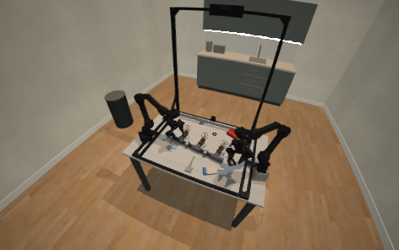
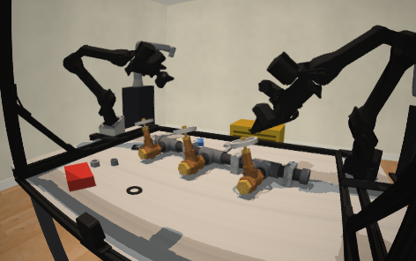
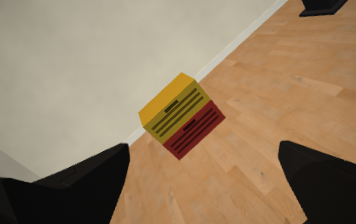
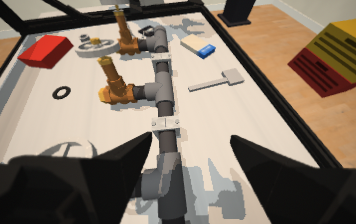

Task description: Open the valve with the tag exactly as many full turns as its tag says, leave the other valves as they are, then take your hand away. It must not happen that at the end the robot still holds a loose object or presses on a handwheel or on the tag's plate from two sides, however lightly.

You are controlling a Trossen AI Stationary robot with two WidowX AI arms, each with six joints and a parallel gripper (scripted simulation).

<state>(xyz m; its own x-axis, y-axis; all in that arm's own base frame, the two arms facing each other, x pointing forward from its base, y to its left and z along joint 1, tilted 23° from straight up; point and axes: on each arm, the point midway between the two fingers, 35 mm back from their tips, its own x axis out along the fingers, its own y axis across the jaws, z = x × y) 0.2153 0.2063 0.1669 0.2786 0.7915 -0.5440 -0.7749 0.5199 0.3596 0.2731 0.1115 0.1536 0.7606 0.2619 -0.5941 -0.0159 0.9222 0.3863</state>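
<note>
Right now the black tag is 29 cm below my left hand, 19 cm behind it and 1 cm to the right of it. Also, from my left hand: red block (52 cm behind, 28 cm below, 5 cm to the right); then grey scraper (32 cm to the right, 29 cm below, 3 cm behind); then blue-white sponge (28 cm below, 15 cm to the right, 4 cm behind).
</note>
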